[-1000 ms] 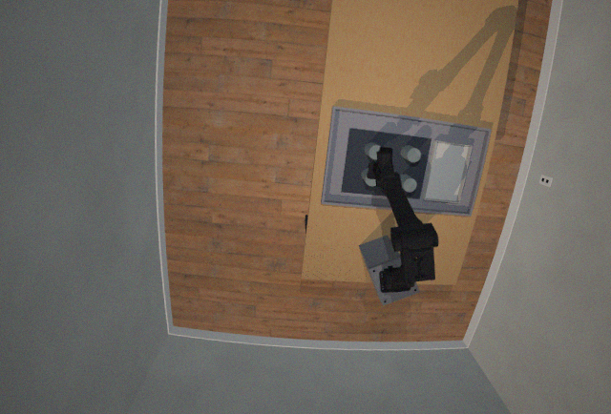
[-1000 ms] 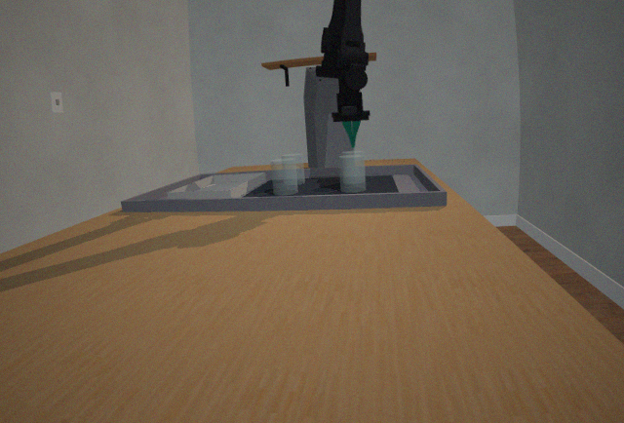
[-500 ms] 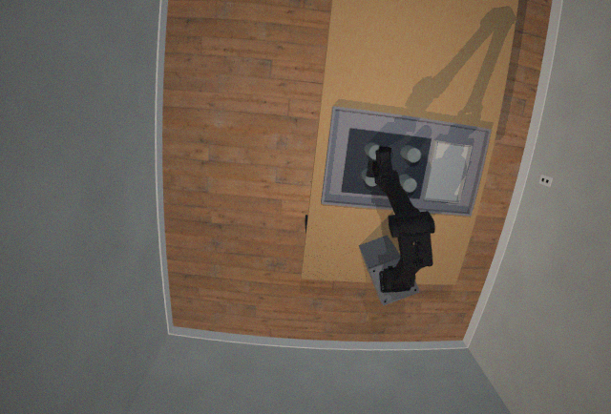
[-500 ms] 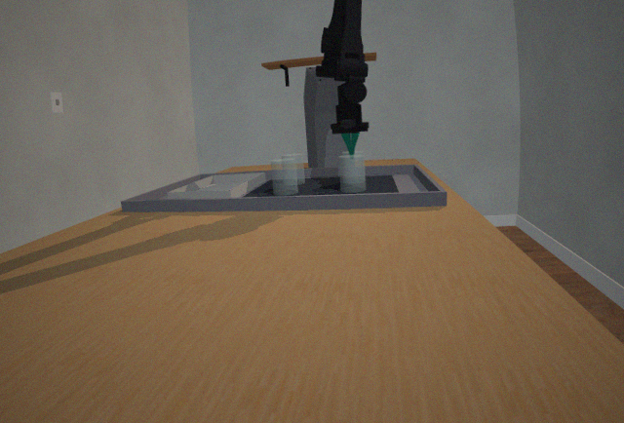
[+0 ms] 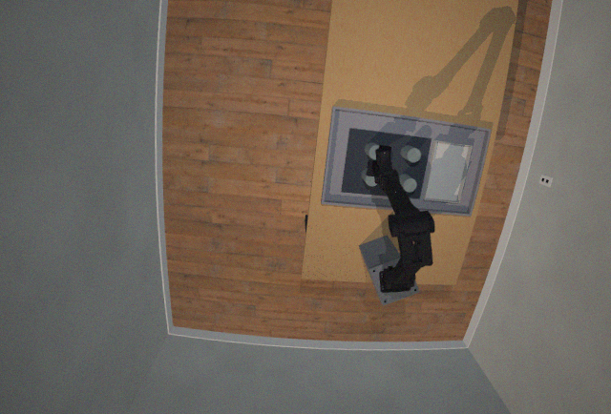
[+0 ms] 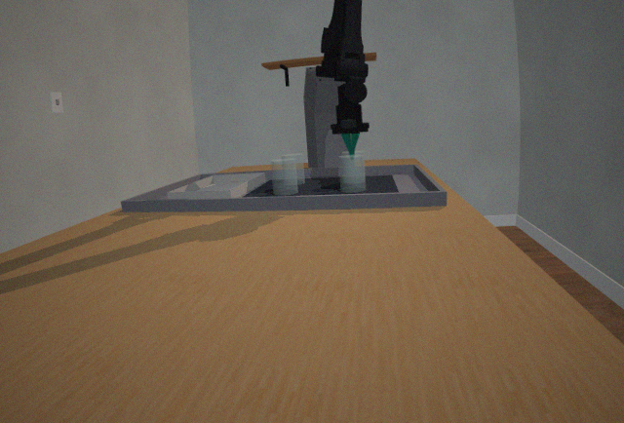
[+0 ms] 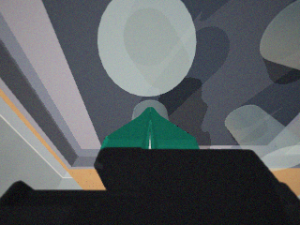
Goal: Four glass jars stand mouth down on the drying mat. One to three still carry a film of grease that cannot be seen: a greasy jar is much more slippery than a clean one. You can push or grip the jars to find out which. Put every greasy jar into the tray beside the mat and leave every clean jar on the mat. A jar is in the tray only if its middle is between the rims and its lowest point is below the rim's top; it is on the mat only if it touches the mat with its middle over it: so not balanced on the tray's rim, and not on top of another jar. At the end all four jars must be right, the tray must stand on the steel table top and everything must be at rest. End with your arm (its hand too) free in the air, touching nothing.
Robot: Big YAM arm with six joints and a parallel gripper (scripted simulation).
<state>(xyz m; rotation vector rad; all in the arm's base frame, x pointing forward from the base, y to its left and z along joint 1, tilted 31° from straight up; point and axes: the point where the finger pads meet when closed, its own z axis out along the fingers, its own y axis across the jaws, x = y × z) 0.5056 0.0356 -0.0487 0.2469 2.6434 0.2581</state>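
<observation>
Right now the dark drying mat is 20 mm behind my hand, 80 mm to the right of it and 80 mm below it. Round my hand: pale tray (60 mm behind, 400 mm to the right, 80 mm below); then rimmed steel table top (20 mm behind, 190 mm to the right, 90 mm below).
</observation>
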